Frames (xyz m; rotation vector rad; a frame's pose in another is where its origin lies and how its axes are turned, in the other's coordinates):
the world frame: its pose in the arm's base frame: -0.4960 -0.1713 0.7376 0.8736 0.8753 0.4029
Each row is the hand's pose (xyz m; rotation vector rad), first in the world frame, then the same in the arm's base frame.
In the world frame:
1: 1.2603 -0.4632 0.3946 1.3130 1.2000 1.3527
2: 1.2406 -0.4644 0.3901 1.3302 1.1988 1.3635
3: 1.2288 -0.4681 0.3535 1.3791 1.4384 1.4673
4: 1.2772 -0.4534 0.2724 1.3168 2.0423 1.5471
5: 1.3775 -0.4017 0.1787 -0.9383 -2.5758 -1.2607
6: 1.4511 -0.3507 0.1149 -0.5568 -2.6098 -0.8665
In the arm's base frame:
1: 0.5581 0.1500 -0.1251 -2.0792 -1.2550 -1.4142
2: 0.5427 0.1391 -0.1178 -2.0780 -1.2367 -1.4020
3: 0.5062 0.1476 -0.1273 -1.8142 -1.1821 -1.3820
4: 0.4706 0.2270 -0.1669 -1.2238 -1.1801 -1.3481
5: 0.4572 0.3675 -0.2068 -0.5374 -1.2547 -1.2520
6: 0.4517 0.4759 -0.2241 -0.0907 -1.3090 -1.1485

